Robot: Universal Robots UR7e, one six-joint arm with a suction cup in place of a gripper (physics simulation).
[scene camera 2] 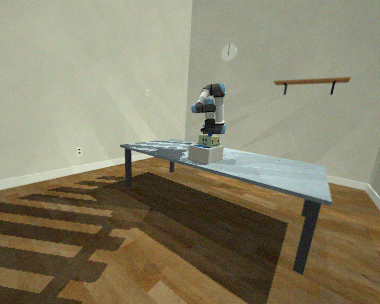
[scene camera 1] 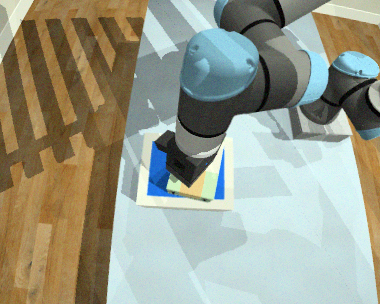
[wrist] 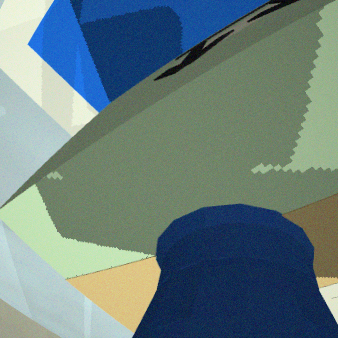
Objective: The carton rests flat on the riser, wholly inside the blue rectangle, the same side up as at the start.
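Note:
The carton, pale green with an orange band and dark arrows, is upright at the riser. It looks level and very low over the riser's top; whether it touches is unclear. The blue rectangle shows around it, widest on the left in scene camera 1. The carton is turned slightly, and its front right corner appears at the blue front edge. My gripper, a dark blue suction cup, is on the carton's top and holds it; the wrist hides the cup in scene camera 1.
The riser stands on the pale blue table, near its left edge in scene camera 1. The arm's base block is at the back right there. The arm reaches over the riser from behind.

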